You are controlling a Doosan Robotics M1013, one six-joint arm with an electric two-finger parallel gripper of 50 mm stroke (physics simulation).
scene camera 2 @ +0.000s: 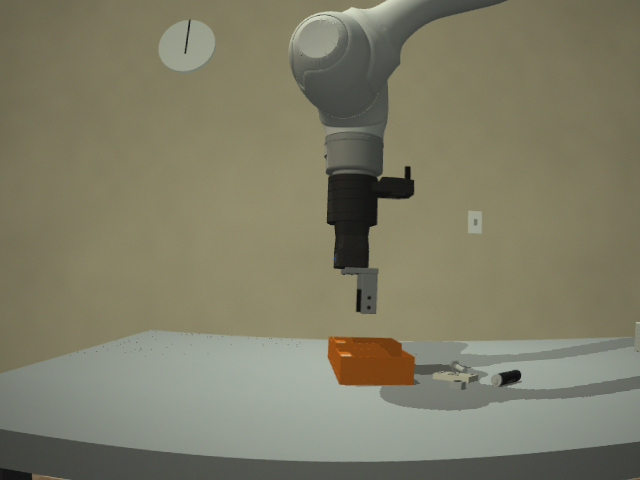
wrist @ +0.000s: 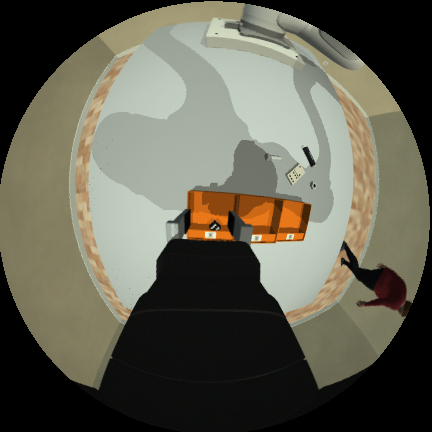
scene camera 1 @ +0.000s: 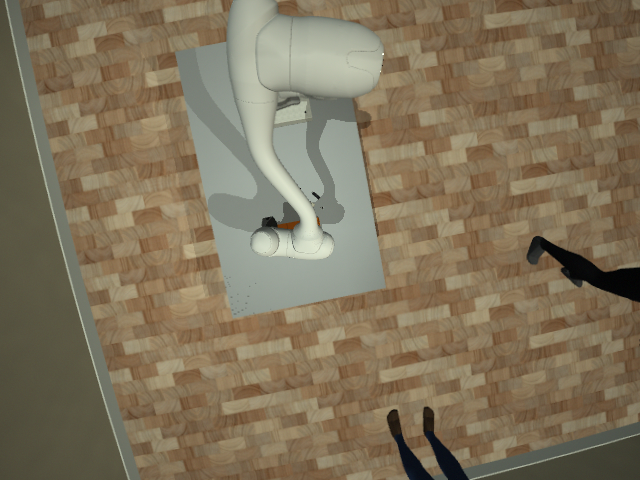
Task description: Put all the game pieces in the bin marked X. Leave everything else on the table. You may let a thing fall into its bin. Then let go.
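Places are measured from the arm's base along level axes (x back, y right, z up), in centimetres.
Pixels of known places: gripper, fingertip midpoint: (scene camera 2: 365, 312) (wrist: 208, 217).
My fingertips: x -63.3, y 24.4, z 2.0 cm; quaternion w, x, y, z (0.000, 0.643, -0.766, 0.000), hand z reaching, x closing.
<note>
For each thing: its top centre in the pictures, then the offset to it from my fingertips. Level surfaces: height alone.
- orange three-part bin, top centre: (scene camera 2: 365, 340) (wrist: 260, 221) (scene camera 1: 295, 229) dy -8.5, dx -2.6, dz -3.3 cm
- black piece with white marks, top centre: (wrist: 214, 227) dy -0.6, dx -3.2, dz -4.9 cm
- cream domino with black dots, top centre: (scene camera 2: 455, 373) (wrist: 296, 173) dy -19.5, dx +5.7, dz -6.5 cm
- grey bolt, top centre: (scene camera 2: 459, 362) (wrist: 274, 156) dy -13.9, dx +9.0, dz -5.9 cm
- small nut, top centre: (scene camera 2: 457, 381) (wrist: 314, 185) dy -25.2, dx +3.0, dz -6.4 cm
- battery, top centre: (scene camera 2: 506, 371) (wrist: 311, 156) (scene camera 1: 316, 195) dy -24.5, dx +9.9, dz -5.8 cm
- grey table, surface height: dz -7.2 cm
My gripper (scene camera 2: 364, 310) (wrist: 208, 217) is open and empty above the left compartment of the orange three-part bin (scene camera 1: 289, 225) (scene camera 2: 376, 370) (wrist: 293, 219), as seen in the wrist view. A black piece with white marks (wrist: 215, 226) shows between the fingers in that view, down in this compartment by its label. The labels are too small to read. A cream domino with black dots (scene camera 2: 448, 377) (wrist: 295, 174) lies flat on the table, outside the bin. Beside it lie a grey bolt (scene camera 2: 459, 367) (wrist: 273, 157), a small nut (scene camera 2: 457, 384) (wrist: 313, 185) and a black cylinder, perhaps a battery (scene camera 1: 315, 195) (scene camera 2: 506, 377) (wrist: 308, 156).
The arm's pale base plate (scene camera 1: 294, 114) (wrist: 250, 48) stands at one end of the grey table (scene camera 1: 336, 268) (scene camera 2: 206, 403) (wrist: 150, 90). The arm hides most of the bin in scene camera 1. A person in red (wrist: 391, 292) is beyond the table.
</note>
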